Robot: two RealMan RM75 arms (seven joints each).
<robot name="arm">
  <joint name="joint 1" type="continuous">
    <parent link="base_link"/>
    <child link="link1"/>
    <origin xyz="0 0 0.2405" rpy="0 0 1.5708"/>
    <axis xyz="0 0 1"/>
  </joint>
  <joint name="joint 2" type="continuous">
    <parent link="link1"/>
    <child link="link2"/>
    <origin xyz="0 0 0" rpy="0 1.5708 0"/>
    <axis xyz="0 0 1"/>
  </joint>
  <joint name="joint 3" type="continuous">
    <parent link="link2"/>
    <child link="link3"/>
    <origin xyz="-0.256 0 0" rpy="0 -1.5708 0"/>
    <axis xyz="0 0 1"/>
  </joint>
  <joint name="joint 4" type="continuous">
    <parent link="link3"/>
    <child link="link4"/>
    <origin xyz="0 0 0" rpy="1.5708 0 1.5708"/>
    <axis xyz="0 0 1"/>
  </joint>
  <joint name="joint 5" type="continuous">
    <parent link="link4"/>
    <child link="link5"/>
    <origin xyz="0 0.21 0" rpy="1.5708 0 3.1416"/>
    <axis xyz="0 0 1"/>
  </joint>
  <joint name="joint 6" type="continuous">
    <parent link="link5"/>
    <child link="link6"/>
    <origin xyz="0 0 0" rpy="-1.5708 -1.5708 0"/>
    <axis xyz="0 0 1"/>
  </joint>
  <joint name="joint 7" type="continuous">
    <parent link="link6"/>
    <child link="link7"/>
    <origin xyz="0.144 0 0" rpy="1.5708 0 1.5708"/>
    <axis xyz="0 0 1"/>
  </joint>
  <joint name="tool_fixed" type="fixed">
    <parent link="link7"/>
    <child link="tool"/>
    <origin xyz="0 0 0"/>
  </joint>
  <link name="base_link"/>
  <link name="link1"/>
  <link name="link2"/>
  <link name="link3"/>
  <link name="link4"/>
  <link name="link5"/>
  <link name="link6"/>
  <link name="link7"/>
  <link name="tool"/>
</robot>
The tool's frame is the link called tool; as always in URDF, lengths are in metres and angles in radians. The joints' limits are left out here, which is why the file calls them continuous.
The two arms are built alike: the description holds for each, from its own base.
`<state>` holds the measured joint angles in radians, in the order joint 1, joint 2, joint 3, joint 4, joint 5, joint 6, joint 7, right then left.
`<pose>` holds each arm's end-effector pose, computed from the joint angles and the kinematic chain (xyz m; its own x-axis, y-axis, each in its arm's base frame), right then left.
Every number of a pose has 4 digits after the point.
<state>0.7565 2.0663 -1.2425 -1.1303 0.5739 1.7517 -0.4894 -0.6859 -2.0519 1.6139 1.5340 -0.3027 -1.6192 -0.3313</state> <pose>0.1783 0.3531 -0.0009 0.5482 -0.7857 0.2867 -0.7272 -0.6171 -0.3007 -0.1324 0.3614 0.0096 0.3901 0.9091 0.1459 0.6914 -0.1846 -0.6985</pose>
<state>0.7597 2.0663 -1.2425 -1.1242 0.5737 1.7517 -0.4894 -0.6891 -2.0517 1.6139 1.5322 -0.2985 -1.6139 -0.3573</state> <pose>0.1783 0.3532 -0.0015 0.5465 -0.7858 0.2896 -0.7281 -0.6167 -0.2992 -0.1316 0.3628 0.0098 0.3774 0.9107 0.1680 0.6994 -0.1614 -0.6963</pose>
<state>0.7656 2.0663 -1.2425 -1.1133 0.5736 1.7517 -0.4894 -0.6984 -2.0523 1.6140 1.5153 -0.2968 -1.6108 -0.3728</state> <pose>0.1781 0.3534 -0.0027 0.5438 -0.7858 0.2948 -0.7298 -0.6162 -0.2962 -0.1319 0.3644 0.0083 0.3644 0.9149 0.1739 0.7021 -0.1472 -0.6967</pose>
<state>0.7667 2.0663 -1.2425 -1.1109 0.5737 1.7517 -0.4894 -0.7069 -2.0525 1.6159 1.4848 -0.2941 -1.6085 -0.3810</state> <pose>0.1781 0.3534 -0.0030 0.5430 -0.7858 0.2959 -0.7303 -0.6159 -0.2954 -0.1357 0.3657 0.0056 0.3462 0.9231 0.1675 0.6988 -0.1346 -0.7026</pose>
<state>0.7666 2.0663 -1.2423 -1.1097 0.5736 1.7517 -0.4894 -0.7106 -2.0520 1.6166 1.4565 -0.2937 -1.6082 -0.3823</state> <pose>0.1784 0.3533 -0.0031 0.5421 -0.7863 0.2963 -0.7310 -0.6152 -0.2952 -0.1410 0.3661 0.0034 0.3277 0.9317 0.1567 0.6945 -0.1251 -0.7085</pose>
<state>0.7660 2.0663 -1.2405 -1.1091 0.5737 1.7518 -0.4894 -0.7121 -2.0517 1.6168 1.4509 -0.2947 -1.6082 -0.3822</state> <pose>0.1787 0.3533 -0.0029 0.5408 -0.7876 0.2952 -0.7326 -0.6135 -0.2948 -0.1418 0.3662 0.0029 0.3247 0.9332 0.1540 0.6939 -0.1244 -0.7092</pose>
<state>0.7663 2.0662 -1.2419 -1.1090 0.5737 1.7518 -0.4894 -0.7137 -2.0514 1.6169 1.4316 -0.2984 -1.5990 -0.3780</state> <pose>0.1786 0.3532 -0.0031 0.5413 -0.7869 0.2964 -0.7318 -0.6144 -0.2949 -0.1447 0.3670 0.0009 0.3190 0.9361 0.1481 0.6940 -0.1243 -0.7091</pose>
